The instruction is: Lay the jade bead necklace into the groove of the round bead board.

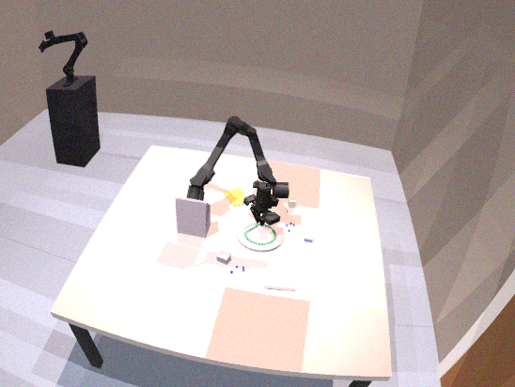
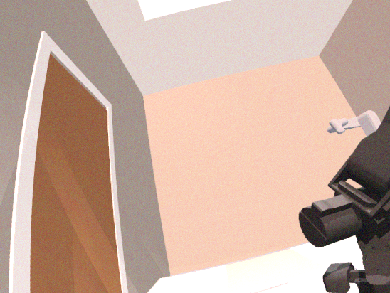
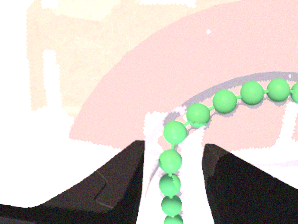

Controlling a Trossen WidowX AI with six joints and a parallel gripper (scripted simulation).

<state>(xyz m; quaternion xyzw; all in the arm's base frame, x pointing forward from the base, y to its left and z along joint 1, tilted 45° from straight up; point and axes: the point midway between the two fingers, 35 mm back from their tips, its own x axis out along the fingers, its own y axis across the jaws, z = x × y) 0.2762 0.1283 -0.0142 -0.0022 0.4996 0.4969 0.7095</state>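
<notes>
The round white bead board lies 6 cm to the right of my gripper tip, 1 cm below it and 1 cm ahead of it. The rest, counted from my gripper tip: yellow sheet: 19 cm to the left, 13 cm behind, 1 cm below; blue block: 22 cm ahead, 3 cm to the right, 1 cm below; cream block: 19 cm to the left, 13 cm ahead.
</notes>
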